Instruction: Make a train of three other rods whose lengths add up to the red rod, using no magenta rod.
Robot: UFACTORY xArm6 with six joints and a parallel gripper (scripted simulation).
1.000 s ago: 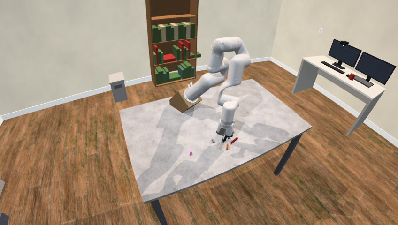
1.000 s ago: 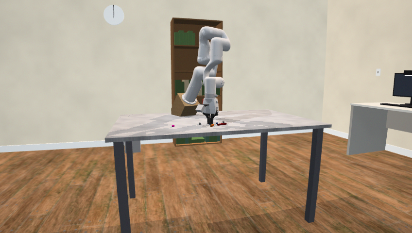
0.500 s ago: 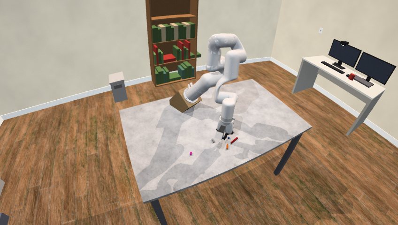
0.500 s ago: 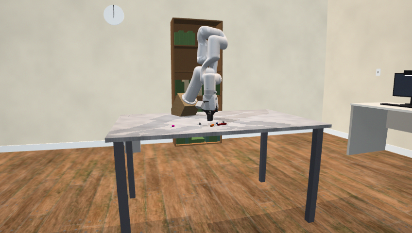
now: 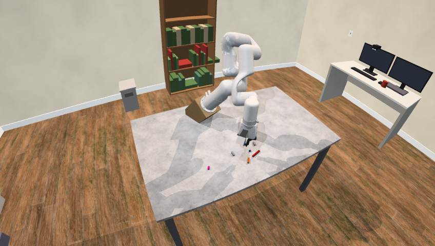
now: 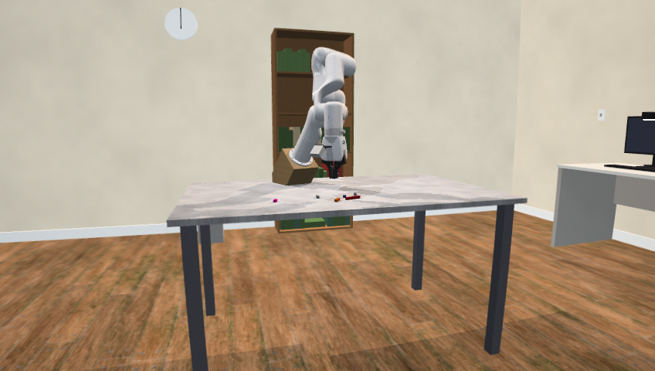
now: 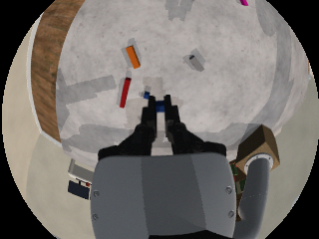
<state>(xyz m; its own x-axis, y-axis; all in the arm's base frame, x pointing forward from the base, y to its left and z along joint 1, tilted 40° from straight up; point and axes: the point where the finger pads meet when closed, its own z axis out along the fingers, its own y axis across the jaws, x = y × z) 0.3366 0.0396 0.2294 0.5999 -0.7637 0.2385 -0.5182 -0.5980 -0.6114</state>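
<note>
The magenta rod lies 4 cm ahead of my hand, 24 cm to the right of it and 10 cm below it. The rest, counted from my hand: red rod 2 cm ahead, 8 cm to the left, 10 cm below; then orange rod 6 cm ahead, 10 cm below.
</note>
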